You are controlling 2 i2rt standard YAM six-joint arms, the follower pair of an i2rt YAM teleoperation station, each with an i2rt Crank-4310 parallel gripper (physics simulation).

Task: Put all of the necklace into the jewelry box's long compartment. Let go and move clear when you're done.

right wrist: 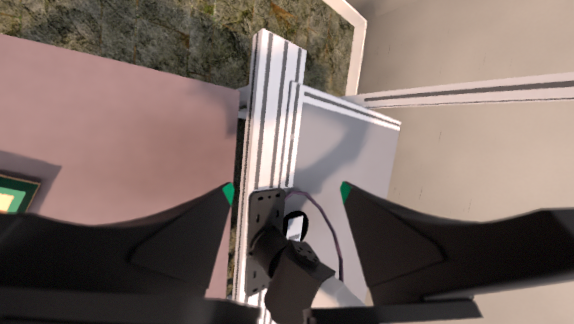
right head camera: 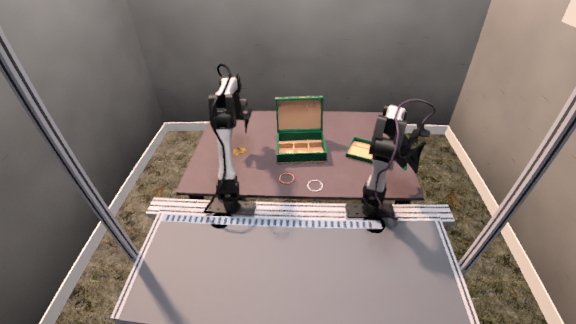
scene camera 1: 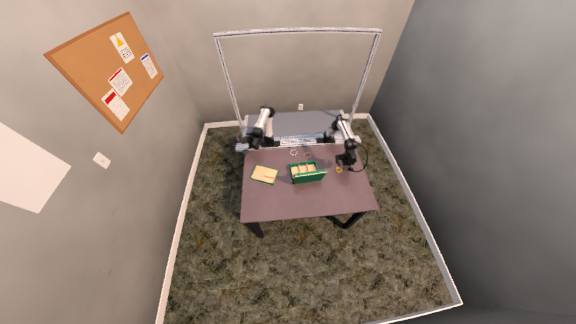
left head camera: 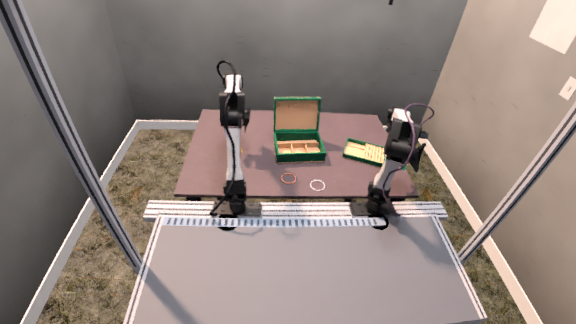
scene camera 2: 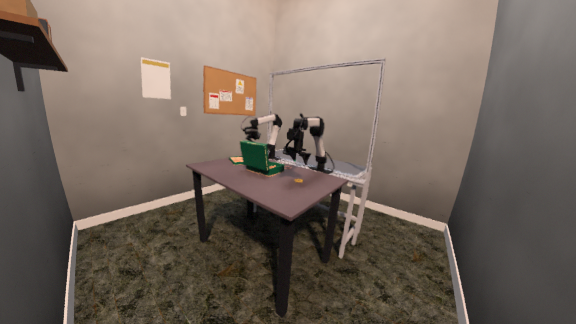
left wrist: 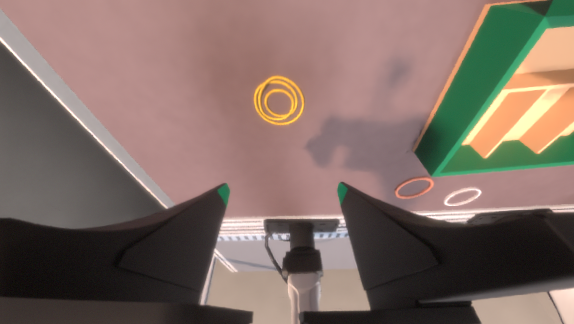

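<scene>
The gold necklace lies coiled in loops on the table, left of the jewelry box in the right head view; the left arm mostly hides it in the left head view. The green jewelry box stands with its lid up. Its long compartment runs behind a row of smaller ones. My left gripper is open and empty, above the table near the necklace and pointing down. My right gripper is open and empty, at the right side.
A green tray with cream inserts lies right of the box, partly behind the right arm. A red ring-shaped bracelet and a white one lie in front of the box near the table's front edge.
</scene>
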